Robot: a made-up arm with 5 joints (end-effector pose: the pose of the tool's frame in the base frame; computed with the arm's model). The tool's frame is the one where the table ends. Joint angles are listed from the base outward.
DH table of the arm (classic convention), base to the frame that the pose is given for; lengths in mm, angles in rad. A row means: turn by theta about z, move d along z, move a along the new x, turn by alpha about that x. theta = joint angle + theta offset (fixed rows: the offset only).
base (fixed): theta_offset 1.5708  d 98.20  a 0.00  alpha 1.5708
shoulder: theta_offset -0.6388  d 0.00  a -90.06  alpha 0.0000
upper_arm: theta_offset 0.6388  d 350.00  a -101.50  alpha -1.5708
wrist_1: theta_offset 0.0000  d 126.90  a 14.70  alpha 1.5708
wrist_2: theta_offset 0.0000  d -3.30  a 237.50  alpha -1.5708
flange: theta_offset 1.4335  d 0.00  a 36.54  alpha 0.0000
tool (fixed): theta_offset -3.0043  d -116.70  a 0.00  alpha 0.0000
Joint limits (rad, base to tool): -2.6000..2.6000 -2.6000..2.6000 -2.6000..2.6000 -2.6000..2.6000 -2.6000..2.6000
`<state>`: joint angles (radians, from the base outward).
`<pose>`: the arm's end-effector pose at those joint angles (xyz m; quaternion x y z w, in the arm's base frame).
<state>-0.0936 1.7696 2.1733 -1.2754 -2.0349</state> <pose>0.3558 0.1033 0.0996 0.7983 -0.3842 -0.3439 0.3112</pose>
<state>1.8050 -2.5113 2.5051 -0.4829 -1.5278</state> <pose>0.2292 -0.3041 0.1084 -0.1998 -0.0448 0.5023 0.8401</pose>
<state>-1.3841 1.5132 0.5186 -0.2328 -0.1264</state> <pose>0.2034 0.1218 0.1459 -0.0471 -0.0492 0.1907 0.9793</pose>
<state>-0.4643 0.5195 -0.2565 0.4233 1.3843</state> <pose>0.3984 0.0952 0.2901 0.1660 -0.1680 0.5181 0.8220</pose>
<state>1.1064 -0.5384 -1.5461 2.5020 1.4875</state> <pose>0.2722 -0.3415 0.2955 0.1372 -0.9074 -0.2744 0.2873</pose>
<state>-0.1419 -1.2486 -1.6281 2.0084 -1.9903</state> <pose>0.3557 0.3277 0.3528 0.7185 -0.2174 -0.4979 0.4343</pose>
